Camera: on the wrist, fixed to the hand. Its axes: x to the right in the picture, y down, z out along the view.
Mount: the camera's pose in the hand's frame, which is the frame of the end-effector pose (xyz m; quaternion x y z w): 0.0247 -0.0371 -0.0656 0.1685 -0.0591 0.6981 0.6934
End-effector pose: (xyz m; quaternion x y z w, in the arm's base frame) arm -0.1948 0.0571 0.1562 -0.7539 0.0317 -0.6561 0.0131
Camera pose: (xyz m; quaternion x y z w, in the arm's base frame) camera -0.2552 0.0939 0.1920 -0.5372 0.4369 -0.4066 0.5960
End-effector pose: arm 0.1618 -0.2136 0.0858 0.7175 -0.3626 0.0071 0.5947
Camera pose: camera 0.2272 -0.1688 0.0844 0.3450 -0.7862 0.4388 0.2651
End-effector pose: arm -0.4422 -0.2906 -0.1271 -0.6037 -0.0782 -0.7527 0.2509
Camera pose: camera -0.5203 -0.2932 -0.1138 -0.4754 0.2255 -0.2979 0.7965
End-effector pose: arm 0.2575 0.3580 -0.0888 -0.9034 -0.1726 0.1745 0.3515
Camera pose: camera 0.3008 0.3567 -0.0224 -0.6774 0.5196 0.4489 0.2639
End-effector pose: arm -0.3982 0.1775 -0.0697 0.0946 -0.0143 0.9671 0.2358
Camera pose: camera -0.4143 0.2264 -0.1300 -0.1525 -0.0731 -0.8320 0.5284
